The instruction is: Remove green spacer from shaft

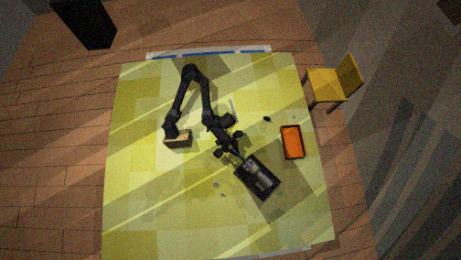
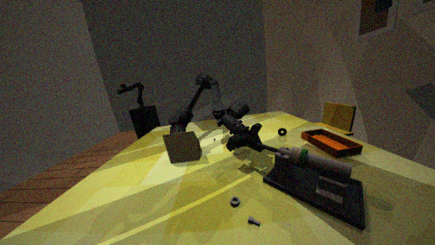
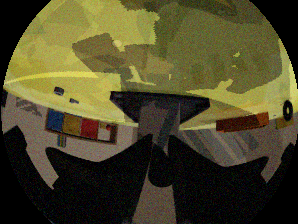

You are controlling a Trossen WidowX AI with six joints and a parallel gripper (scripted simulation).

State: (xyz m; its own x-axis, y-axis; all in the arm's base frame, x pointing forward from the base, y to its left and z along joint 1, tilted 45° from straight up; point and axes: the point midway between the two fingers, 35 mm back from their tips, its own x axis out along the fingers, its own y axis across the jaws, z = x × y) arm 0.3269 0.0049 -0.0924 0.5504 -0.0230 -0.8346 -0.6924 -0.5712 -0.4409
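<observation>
Now: the green spacer 9 cm ahead of my gripper tip, 9 cm to the right of it and 2 cm above it. From my gripper tip the other things lie so: orange tray (33 cm ahead, 10 cm to the left, 5 cm below); then black ring (18 cm ahead, 24 cm to the left, 4 cm below).
</observation>
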